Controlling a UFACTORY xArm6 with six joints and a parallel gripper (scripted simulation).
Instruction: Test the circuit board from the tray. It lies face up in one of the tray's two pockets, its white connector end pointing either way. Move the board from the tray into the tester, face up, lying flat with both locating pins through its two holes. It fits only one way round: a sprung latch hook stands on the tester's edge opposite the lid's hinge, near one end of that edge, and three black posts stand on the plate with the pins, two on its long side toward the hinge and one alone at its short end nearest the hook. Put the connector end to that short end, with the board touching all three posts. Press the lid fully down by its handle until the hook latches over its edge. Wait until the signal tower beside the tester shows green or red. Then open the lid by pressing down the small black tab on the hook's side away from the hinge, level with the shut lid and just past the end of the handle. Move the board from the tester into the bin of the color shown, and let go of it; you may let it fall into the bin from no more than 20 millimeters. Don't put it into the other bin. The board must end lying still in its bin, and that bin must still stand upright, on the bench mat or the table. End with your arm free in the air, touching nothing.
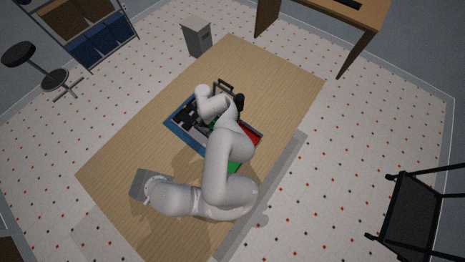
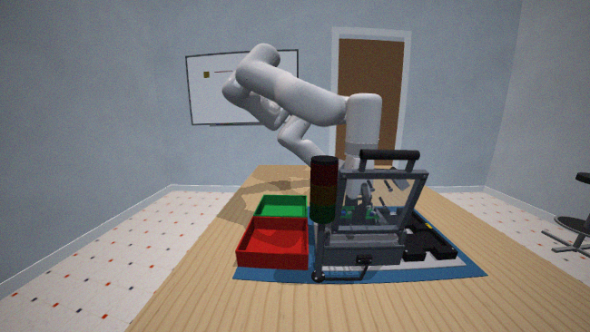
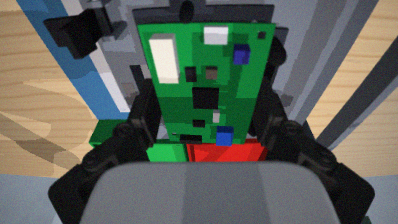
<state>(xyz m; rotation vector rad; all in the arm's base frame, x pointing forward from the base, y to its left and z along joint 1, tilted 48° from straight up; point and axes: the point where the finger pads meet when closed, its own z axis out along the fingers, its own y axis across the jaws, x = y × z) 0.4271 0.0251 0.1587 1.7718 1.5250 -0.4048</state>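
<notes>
Now: hand 10 mm to the right of the plate, 10 mm short of it and 10 mm above it. From my hand the other things lie so: clear lid: 120 mm ahead, 100 mm above, 30 mm to the right; green circuit board: right at my hand; black latch hook: 70 mm to the left, 50 mm behind.
</notes>
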